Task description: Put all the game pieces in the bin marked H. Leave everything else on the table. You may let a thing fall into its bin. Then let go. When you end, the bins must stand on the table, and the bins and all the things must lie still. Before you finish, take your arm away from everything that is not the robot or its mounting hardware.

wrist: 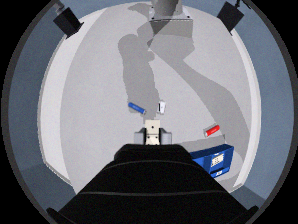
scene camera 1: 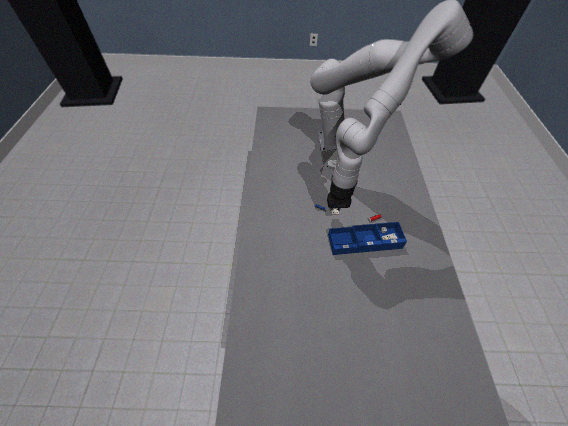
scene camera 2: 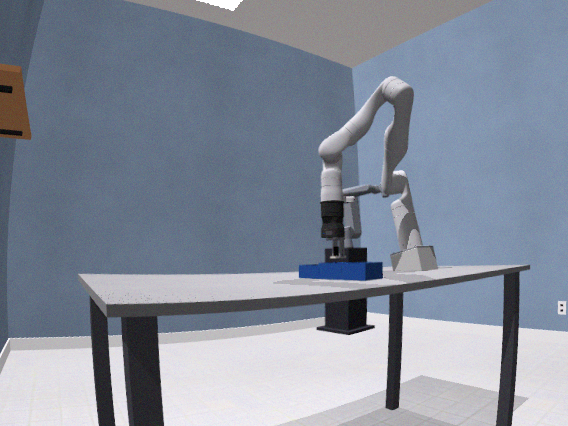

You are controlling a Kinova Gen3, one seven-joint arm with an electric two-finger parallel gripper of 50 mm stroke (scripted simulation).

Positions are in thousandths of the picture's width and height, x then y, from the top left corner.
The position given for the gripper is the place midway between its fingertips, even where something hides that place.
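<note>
Gripper visible at (scene camera 2: 596,604) and at (wrist: 512,596). Blue three-compartment bin visible at (scene camera 1: 636,560), (scene camera 2: 640,637) and (wrist: 676,703).
</note>
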